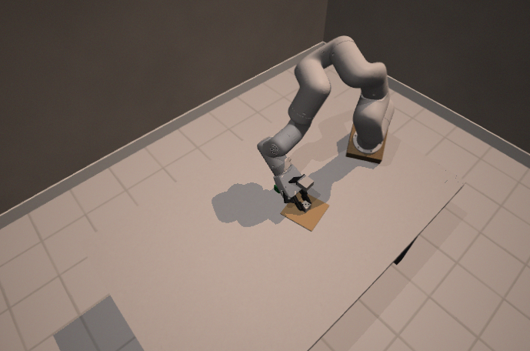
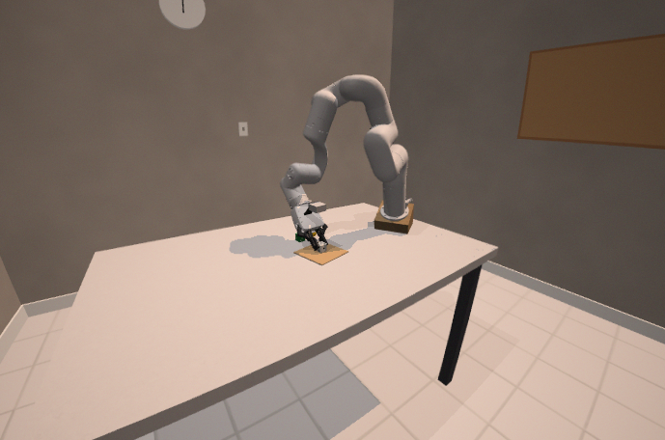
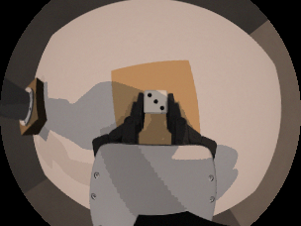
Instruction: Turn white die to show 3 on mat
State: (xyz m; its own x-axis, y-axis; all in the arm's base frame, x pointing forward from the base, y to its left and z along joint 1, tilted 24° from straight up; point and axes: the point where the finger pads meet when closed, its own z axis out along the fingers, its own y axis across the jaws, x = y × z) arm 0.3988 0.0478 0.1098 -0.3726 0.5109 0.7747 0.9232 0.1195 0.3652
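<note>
My hand is 1 cm to the right of the white die and 1 cm above it. Round my hand: yellow die (15 cm to the right, 4 cm behind, 2 cm below); then green die (12 cm to the right, 2 cm below, 2 cm ahead); then mat (3 cm below, 1 cm to the left).
</note>
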